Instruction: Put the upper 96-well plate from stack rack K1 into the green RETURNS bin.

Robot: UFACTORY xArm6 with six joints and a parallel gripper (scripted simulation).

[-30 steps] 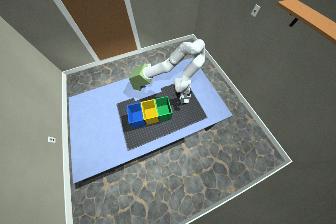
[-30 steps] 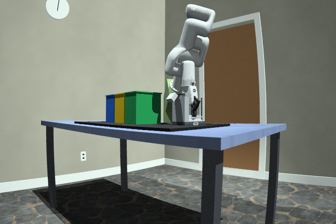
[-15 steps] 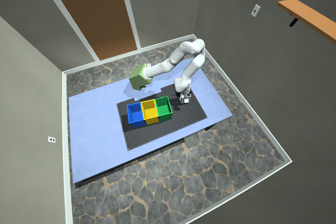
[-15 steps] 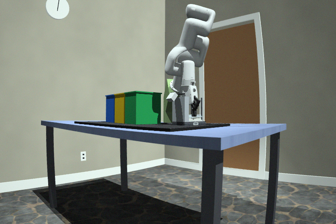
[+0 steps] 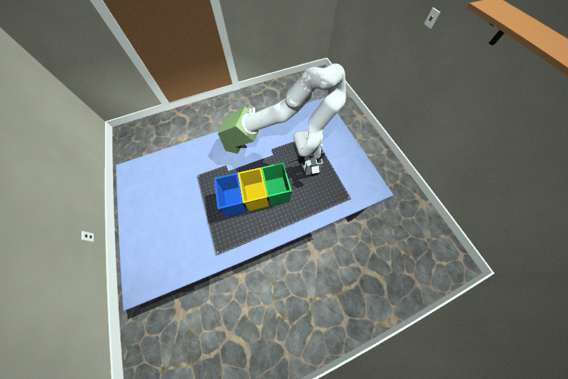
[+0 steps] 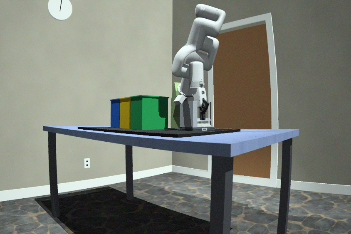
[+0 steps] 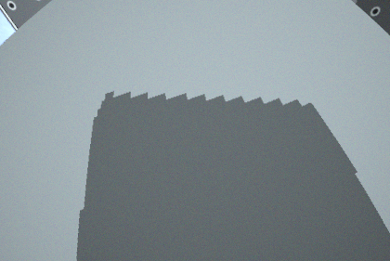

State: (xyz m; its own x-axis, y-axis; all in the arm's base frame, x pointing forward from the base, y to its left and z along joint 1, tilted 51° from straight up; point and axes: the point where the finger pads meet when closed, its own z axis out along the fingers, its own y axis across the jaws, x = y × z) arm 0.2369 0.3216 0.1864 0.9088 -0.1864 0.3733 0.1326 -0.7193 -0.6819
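Right now my hand is 16 cm short of the green bin, 23 cm to the left of it and 3 cm below it. Round my hand: blue bin (20 cm ahead, 49 cm to the right, 3 cm above); then yellow bin (18 cm ahead, 36 cm to the right, 3 cm above); then 96-well plate (1 cm below).
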